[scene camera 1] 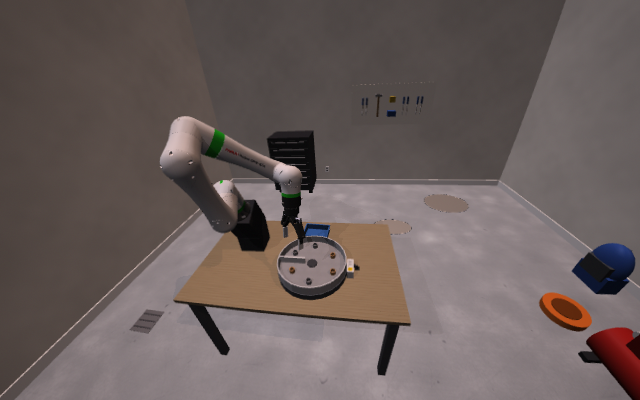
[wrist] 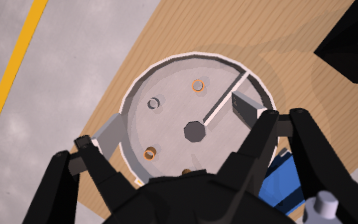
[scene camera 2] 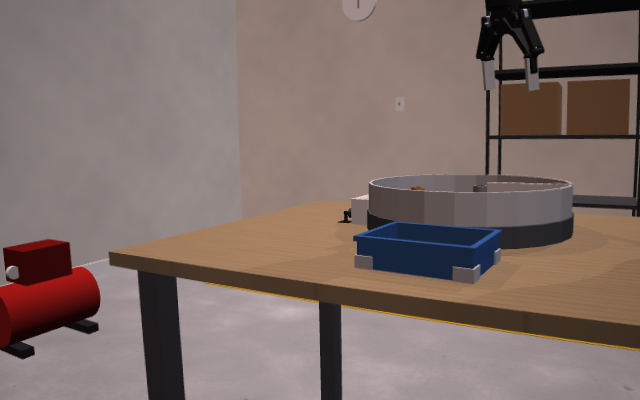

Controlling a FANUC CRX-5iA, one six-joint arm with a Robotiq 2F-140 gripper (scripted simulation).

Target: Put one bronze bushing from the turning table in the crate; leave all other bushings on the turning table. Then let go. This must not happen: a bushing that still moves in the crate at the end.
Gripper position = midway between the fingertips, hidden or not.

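In scene camera 2 I see my gripper [scene camera 2: 510, 89] and a blue crate [scene camera 2: 444, 252]. Scene camera 1 gives me a round grey turning table [scene camera 1: 318, 263]. The wrist view shows my gripper [wrist: 176, 112] too, as well as the blue crate [wrist: 283, 190] and the round grey turning table [wrist: 175, 129].
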